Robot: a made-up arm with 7 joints. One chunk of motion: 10 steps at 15 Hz.
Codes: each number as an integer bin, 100 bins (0 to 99) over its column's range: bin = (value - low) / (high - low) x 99, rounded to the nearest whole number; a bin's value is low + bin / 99 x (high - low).
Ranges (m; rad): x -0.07..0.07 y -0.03..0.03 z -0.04..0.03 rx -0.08..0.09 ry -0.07..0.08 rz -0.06..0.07
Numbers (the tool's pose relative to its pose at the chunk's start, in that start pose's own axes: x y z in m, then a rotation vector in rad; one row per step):
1: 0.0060 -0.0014 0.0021 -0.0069 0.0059 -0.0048
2: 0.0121 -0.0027 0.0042 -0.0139 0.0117 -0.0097
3: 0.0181 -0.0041 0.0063 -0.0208 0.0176 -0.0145
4: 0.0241 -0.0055 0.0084 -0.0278 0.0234 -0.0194
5: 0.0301 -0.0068 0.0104 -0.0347 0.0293 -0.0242
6: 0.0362 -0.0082 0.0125 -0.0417 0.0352 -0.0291
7: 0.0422 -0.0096 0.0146 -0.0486 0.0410 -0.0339
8: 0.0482 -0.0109 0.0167 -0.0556 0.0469 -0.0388
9: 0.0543 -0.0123 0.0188 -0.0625 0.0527 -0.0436
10: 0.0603 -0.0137 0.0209 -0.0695 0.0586 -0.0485
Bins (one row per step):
1: 54 47 60 43 50 42
2: 58 45 63 38 54 38
3: 62 43 65 34 58 35
4: 67 40 68 30 62 31
5: 71 38 71 26 66 27
6: 75 36 74 22 69 24
7: 79 34 77 18 73 20
8: 84 32 80 14 77 16
9: 88 29 83 10 81 12
10: 92 27 86 6 85 9

